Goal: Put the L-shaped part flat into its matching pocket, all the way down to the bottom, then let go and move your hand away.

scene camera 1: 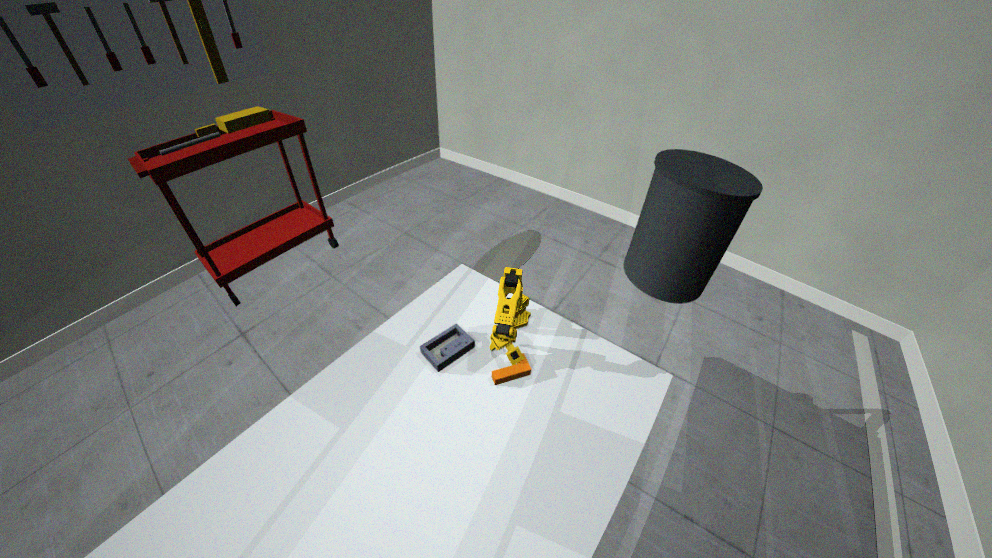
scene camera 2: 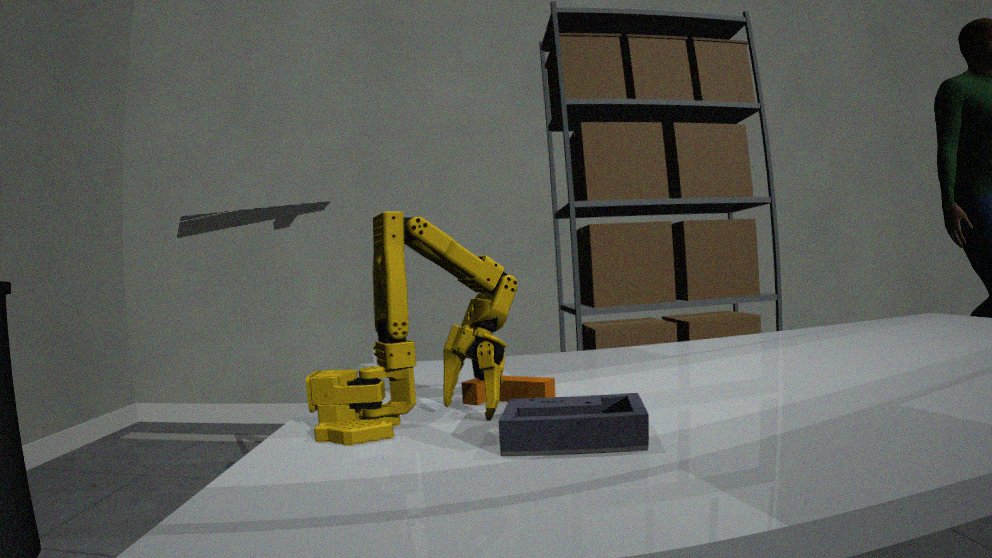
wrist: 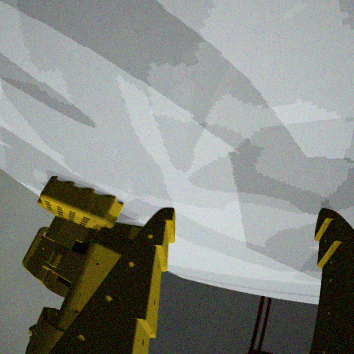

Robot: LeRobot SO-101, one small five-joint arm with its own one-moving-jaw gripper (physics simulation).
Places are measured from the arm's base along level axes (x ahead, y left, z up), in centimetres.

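Pixels of known places: hand, tool point: (scene camera 2: 449,403) (wrist: 174,220); arm's base, link origin: (scene camera 2: 375,431) (wrist: 121,216).
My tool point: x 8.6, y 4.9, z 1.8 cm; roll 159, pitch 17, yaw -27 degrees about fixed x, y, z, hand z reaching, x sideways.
For each thing: its top centre in the pictures, then the offset to it from my tool point. Level surfaces: height alone.
- orange L-shaped part, top centre: (scene camera 2: 507,380) (scene camera 1: 509,366) dx +7.6, dy +6.4, dz +1.2 cm
- dark grey block, top centre: (scene camera 2: 573,405) (scene camera 1: 447,343) dx +13.1, dy -12.8, dz +1.9 cm
- white table, surface height: dz -1.8 cm
The orange L-shaped part (scene camera 1: 509,375) (scene camera 2: 530,388) lies on the white table. Part of it is hidden by the gripper in both scene views. The dark grey block (scene camera 1: 456,356) (scene camera 2: 574,437) with the recessed pocket stands on the table, left of the part in scene camera 1 and nearer the camera in scene camera 2. My gripper (scene camera 1: 507,354) (scene camera 2: 468,410) (wrist: 247,210) points down beside the orange part, low over the table. Its two jaws stand apart with a wide gap, empty between them. The orange part and the block do not show in the wrist view.
The yellow arm base (scene camera 2: 353,431) stands near the table edge. The white table (scene camera 1: 416,451) (scene camera 2: 416,499) carries the part and block. Beyond it are a red cart (scene camera 1: 267,242), a dark bin (scene camera 1: 686,235), a shelf rack (scene camera 2: 665,204) with boxes and a person (scene camera 2: 971,138).
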